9 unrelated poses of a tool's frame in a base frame.
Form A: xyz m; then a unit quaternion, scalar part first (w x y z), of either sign.
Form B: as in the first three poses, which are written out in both.
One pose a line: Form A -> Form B
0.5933 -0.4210 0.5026 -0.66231 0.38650 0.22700 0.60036 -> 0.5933 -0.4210 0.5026 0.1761 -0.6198 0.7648 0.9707 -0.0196 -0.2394
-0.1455 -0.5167 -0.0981 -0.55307 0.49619 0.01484 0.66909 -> -0.1455 -0.5167 -0.0981 0.1042 -0.7254 0.6804 0.7548 -0.3878 -0.5290
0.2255 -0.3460 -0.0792 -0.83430 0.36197 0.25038 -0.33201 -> 0.2255 -0.3460 -0.0792 0.6542 0.7353 0.1774 -0.3727 0.5175 -0.7702
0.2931 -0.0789 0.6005 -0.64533 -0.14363 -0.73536 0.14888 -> 0.2931 -0.0789 0.6005 -0.1258 0.0191 -0.9919 0.4034 0.9144 -0.0336
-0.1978 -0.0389 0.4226 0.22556 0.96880 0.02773 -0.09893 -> -0.1978 -0.0389 0.4226 0.9789 0.0091 -0.2042 0.0984 -0.8967 0.4316
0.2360 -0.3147 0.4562 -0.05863 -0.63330 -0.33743 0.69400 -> 0.2360 -0.3147 0.4562 -0.1910 0.3460 -0.9186 0.5088 -0.7654 -0.3941
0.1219 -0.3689 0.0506 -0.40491 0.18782 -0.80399 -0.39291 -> 0.1219 -0.3689 0.0506 -0.6015 0.0162 -0.7987 -0.6202 0.6207 0.4797
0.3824 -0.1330 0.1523 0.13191 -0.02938 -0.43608 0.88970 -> 0.3824 -0.1330 0.1523 -0.9635 0.2603 0.0628 -0.2091 -0.5849 -0.7837
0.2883 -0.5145 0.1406 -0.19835 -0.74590 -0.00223 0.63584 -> 0.2883 -0.5145 0.1406 0.1914 -0.2489 -0.9494 0.2556 -0.9213 0.2931
